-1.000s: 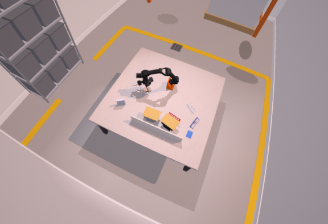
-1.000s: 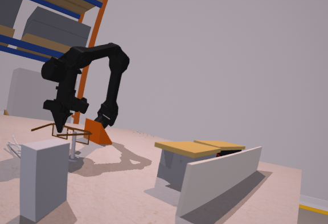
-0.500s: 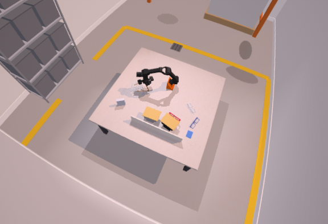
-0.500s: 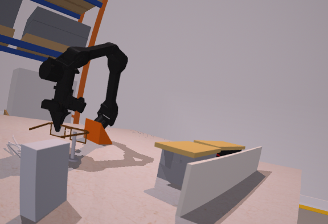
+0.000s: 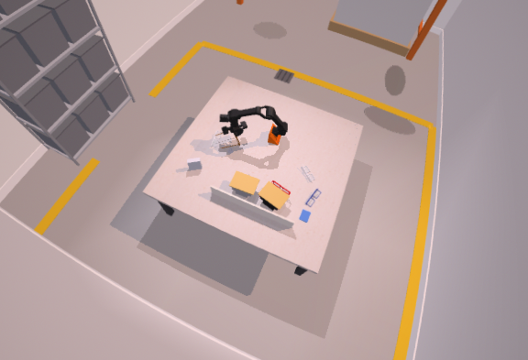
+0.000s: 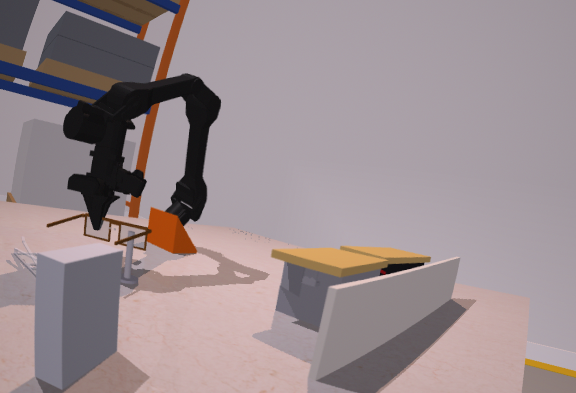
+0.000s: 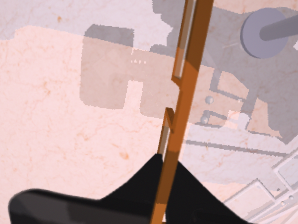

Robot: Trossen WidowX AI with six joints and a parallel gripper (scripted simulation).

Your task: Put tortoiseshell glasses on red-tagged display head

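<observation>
The grey stand is 120 mm ahead of my gripper tip and 40 mm below it. Also, from my gripper tip: white panel 530 mm ahead, 280 mm to the left, 10 mm below; grey block 330 mm ahead, 200 mm to the right; display head 370 mm ahead, 200 mm to the left.
</observation>
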